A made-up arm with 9 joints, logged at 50 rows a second.
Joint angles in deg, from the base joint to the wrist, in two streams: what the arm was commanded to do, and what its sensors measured. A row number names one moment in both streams.
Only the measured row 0 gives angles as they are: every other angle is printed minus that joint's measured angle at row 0.
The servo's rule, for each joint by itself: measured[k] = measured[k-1] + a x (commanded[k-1-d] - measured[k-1]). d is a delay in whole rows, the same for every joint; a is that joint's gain. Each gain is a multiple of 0.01, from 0.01 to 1. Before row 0 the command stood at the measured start. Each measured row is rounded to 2 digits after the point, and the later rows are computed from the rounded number. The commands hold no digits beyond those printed.
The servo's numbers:
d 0
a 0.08 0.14 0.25 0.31 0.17 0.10 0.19 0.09 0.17
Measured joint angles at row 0:
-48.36 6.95 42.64 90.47 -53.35 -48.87 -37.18 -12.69 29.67
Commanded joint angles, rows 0 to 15:
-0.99 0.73 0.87 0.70 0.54 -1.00 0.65 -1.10 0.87
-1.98 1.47 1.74 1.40 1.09 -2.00 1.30 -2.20 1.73
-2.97 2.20 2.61 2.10 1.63 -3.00 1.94 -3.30 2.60
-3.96 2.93 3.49 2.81 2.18 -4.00 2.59 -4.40 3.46
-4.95 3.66 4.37 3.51 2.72 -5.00 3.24 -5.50 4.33
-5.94 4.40 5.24 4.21 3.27 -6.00 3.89 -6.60 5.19
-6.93 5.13 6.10 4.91 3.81 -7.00 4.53 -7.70 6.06
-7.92 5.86 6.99 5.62 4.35 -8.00 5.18 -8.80 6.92
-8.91 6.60 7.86 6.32 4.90 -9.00 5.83 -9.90 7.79
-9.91 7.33 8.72 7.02 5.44 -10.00 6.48 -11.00 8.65
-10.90 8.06 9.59 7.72 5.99 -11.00 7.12 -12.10 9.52
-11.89 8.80 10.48 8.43 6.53 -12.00 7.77 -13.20 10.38
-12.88 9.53 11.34 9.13 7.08 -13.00 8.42 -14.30 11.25
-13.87 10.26 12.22 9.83 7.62 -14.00 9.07 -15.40 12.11
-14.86 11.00 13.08 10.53 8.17 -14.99 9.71 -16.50 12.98
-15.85 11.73 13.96 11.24 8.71 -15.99 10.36 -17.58 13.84
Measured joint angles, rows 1 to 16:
-0.08 0.10 0.22 0.22 0.09 -0.10 0.12 -0.10 0.15
-0.23 0.29 0.60 0.59 0.26 -0.29 0.34 -0.29 0.42
-0.45 0.56 1.10 1.06 0.49 -0.56 0.64 -0.56 0.79
-0.73 0.89 1.70 1.60 0.78 -0.90 1.01 -0.91 1.24
-1.07 1.28 2.37 2.19 1.11 -1.31 1.43 -1.32 1.77
-1.46 1.72 3.09 2.82 1.48 -1.78 1.90 -1.80 2.35
-1.90 2.20 3.84 3.47 1.88 -2.30 2.40 -2.33 2.98
-2.38 2.71 4.63 4.14 2.30 -2.87 2.93 -2.91 3.65
-2.90 3.25 5.44 4.82 2.74 -3.48 3.48 -3.54 4.35
-3.46 3.82 6.26 5.50 3.20 -4.13 4.05 -4.21 5.08
-4.06 4.41 7.09 6.19 3.67 -4.82 4.63 -4.92 5.83
-4.69 5.02 7.94 6.88 4.16 -5.54 5.23 -5.67 6.60
-5.35 5.65 8.79 7.58 4.66 -6.29 5.84 -6.45 7.39
-6.03 6.30 9.65 8.28 5.16 -7.06 6.45 -7.26 8.19
-6.74 6.96 10.51 8.98 5.67 -7.85 7.07 -8.09 9.00
-7.47 7.63 11.37 9.68 6.19 -8.66 7.70 -8.94 9.82

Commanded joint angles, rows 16 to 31:
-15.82 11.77 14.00 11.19 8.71 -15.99 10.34 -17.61 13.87
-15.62 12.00 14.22 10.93 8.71 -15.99 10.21 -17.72 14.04
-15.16 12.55 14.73 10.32 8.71 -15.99 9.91 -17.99 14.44
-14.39 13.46 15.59 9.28 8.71 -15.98 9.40 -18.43 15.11
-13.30 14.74 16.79 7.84 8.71 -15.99 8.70 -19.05 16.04
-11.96 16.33 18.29 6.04 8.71 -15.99 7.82 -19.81 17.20
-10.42 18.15 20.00 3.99 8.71 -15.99 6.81 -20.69 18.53
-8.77 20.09 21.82 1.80 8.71 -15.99 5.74 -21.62 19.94
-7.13 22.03 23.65 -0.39 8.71 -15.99 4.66 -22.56 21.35
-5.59 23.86 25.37 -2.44 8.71 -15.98 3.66 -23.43 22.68
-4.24 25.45 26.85 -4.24 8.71 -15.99 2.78 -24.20 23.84
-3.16 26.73 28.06 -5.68 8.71 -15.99 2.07 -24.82 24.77
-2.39 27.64 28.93 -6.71 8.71 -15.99 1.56 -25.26 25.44
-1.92 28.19 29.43 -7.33 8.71 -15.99 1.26 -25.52 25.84
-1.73 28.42 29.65 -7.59 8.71 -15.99 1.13 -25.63 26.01
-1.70 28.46 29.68 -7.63 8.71 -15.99 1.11 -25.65 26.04
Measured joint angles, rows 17 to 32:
-8.14 8.21 12.03 10.15 6.62 -9.39 8.20 -9.72 10.51
-8.74 8.74 12.58 10.39 6.98 -10.05 8.58 -10.44 11.11
-9.25 9.27 13.12 10.37 7.27 -10.64 8.83 -11.12 11.68
-9.66 9.86 13.74 10.03 7.51 -11.17 8.94 -11.78 12.26
-9.95 10.54 14.50 9.35 7.71 -11.65 8.89 -12.43 12.90
-10.11 11.35 15.45 8.32 7.88 -12.08 8.69 -13.09 13.63
-10.13 12.30 16.59 6.98 8.02 -12.47 8.33 -13.77 14.46
-10.02 13.39 17.90 5.37 8.14 -12.82 7.84 -14.48 15.39
-9.79 14.60 19.34 3.58 8.24 -13.14 7.24 -15.21 16.40
-9.45 15.90 20.85 1.71 8.32 -13.42 6.56 -15.95 17.47
-9.03 17.24 22.35 -0.13 8.39 -13.68 5.84 -16.69 18.55
-8.56 18.57 23.78 -1.85 8.44 -13.91 5.12 -17.42 19.61
-8.07 19.84 25.07 -3.36 8.49 -14.12 4.44 -18.13 20.60
-7.58 21.01 26.16 -4.59 8.53 -14.31 3.84 -18.80 21.49
-7.11 22.05 27.03 -5.52 8.56 -14.48 3.33 -19.41 22.26
-6.68 22.95 27.69 -6.17 8.59 -14.63 2.91 -19.97 22.90

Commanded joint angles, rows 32 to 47:
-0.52 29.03 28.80 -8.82 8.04 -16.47 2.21 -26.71 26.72
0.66 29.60 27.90 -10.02 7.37 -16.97 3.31 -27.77 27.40
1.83 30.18 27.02 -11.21 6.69 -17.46 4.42 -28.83 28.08
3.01 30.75 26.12 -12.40 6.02 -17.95 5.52 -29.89 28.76
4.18 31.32 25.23 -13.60 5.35 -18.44 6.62 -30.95 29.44
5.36 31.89 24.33 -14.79 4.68 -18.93 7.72 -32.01 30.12
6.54 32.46 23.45 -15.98 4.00 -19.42 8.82 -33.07 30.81
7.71 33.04 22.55 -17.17 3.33 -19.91 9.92 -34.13 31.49
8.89 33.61 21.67 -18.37 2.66 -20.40 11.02 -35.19 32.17
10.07 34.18 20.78 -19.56 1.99 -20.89 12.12 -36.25 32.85
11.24 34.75 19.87 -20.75 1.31 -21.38 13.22 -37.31 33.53
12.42 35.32 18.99 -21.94 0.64 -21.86 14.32 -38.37 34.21
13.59 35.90 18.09 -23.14 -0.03 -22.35 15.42 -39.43 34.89
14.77 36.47 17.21 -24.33 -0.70 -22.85 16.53 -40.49 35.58
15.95 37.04 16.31 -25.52 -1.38 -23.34 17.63 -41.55 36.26
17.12 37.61 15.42 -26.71 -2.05 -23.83 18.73 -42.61 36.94
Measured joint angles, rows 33 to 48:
-6.19 23.80 27.97 -6.99 8.50 -14.81 2.78 -20.58 23.55
-5.64 24.61 27.95 -7.93 8.31 -15.03 2.88 -21.23 24.20
-5.04 25.39 27.72 -8.95 8.03 -15.27 3.17 -21.91 24.86
-4.40 26.14 27.32 -10.02 7.69 -15.54 3.62 -22.63 25.52
-3.71 26.87 26.80 -11.13 7.29 -15.83 4.19 -23.38 26.19
-2.98 27.57 26.18 -12.26 6.85 -16.14 4.86 -24.16 26.86
-2.22 28.25 25.50 -13.41 6.37 -16.47 5.61 -24.96 27.53
-1.43 28.92 24.76 -14.58 5.85 -16.81 6.43 -25.79 28.20
-0.60 29.58 23.99 -15.75 5.31 -17.17 7.30 -26.64 28.87
0.25 30.22 23.19 -16.93 4.75 -17.54 8.22 -27.50 29.55
1.13 30.85 22.36 -18.11 4.17 -17.92 9.17 -28.38 30.23
2.03 31.48 21.52 -19.30 3.57 -18.31 10.15 -29.28 30.91
2.95 32.10 20.66 -20.49 2.96 -18.71 11.15 -30.19 31.59
3.90 32.71 19.80 -21.68 2.34 -19.12 12.17 -31.12 32.27
4.86 33.32 18.93 -22.87 1.71 -19.54 13.21 -32.06 32.95
5.84 33.92 18.05 -24.06 1.07 -19.97 14.26 -33.01 33.63

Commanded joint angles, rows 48 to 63:
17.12 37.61 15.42 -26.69 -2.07 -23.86 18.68 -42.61 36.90
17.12 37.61 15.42 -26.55 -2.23 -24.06 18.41 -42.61 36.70
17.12 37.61 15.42 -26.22 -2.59 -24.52 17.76 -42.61 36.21
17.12 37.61 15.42 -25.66 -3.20 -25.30 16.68 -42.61 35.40
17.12 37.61 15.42 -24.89 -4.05 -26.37 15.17 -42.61 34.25
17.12 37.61 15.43 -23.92 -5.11 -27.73 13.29 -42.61 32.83
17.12 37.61 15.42 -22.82 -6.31 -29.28 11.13 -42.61 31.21
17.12 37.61 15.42 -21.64 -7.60 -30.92 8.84 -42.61 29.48
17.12 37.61 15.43 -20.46 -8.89 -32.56 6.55 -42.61 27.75
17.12 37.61 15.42 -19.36 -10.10 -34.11 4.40 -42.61 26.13
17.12 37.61 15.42 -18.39 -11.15 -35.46 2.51 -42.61 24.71
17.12 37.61 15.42 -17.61 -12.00 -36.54 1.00 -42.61 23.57
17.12 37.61 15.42 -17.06 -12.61 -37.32 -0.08 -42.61 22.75
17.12 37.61 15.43 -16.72 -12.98 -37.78 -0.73 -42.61 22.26
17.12 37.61 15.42 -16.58 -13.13 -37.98 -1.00 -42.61 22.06
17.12 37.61 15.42 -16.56 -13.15 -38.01 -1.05 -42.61 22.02
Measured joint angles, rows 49 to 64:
6.74 34.44 17.39 -24.88 0.54 -20.36 15.10 -33.87 34.19
7.57 34.88 16.90 -25.40 0.07 -20.73 15.73 -34.66 34.62
8.33 35.26 16.53 -25.65 -0.38 -21.11 16.12 -35.38 34.89
9.03 35.59 16.25 -25.65 -0.86 -21.53 16.23 -36.03 34.98
9.68 35.87 16.04 -25.41 -1.40 -22.01 16.03 -36.62 34.86
10.28 36.11 15.89 -24.95 -2.03 -22.58 15.51 -37.16 34.51
10.83 36.32 15.77 -24.29 -2.76 -23.25 14.68 -37.65 33.95
11.33 36.50 15.68 -23.47 -3.58 -24.02 13.57 -38.10 33.19
11.79 36.66 15.62 -22.54 -4.48 -24.87 12.24 -38.51 32.27
12.22 36.79 15.57 -21.55 -5.44 -25.79 10.75 -38.88 31.23
12.61 36.90 15.53 -20.57 -6.41 -26.76 9.18 -39.22 30.12
12.97 37.00 15.50 -19.65 -7.36 -27.74 7.63 -39.53 29.01
13.30 37.09 15.48 -18.85 -8.25 -28.70 6.17 -39.81 27.95
13.61 37.16 15.47 -18.19 -9.05 -29.61 4.86 -40.06 26.98
13.89 37.22 15.46 -17.69 -9.74 -30.45 3.75 -40.29 26.14
14.15 37.27 15.45 -17.34 -10.32 -31.21 2.84 -40.50 25.44

